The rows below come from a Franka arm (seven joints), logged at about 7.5 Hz.
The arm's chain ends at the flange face. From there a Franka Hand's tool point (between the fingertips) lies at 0.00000 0.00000 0.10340 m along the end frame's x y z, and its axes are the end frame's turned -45 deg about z.
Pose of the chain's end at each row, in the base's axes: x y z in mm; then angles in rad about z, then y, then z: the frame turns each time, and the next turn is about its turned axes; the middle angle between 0 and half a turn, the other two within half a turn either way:
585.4, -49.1, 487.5, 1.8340, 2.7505, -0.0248
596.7, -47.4, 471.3, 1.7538, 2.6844, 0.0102
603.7, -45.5, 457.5, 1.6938, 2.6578, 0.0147
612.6, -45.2, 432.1, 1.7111, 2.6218, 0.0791
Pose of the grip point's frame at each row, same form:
575.1, -11.0, 391.9, 1.8340, 2.7505, -0.8102
588.4, -2.5, 378.5, 1.7538, 2.6844, -0.7752
597.8, 2.2, 366.0, 1.6938, 2.6578, -0.7707
605.4, 5.7, 342.4, 1.7111, 2.6218, -0.7063

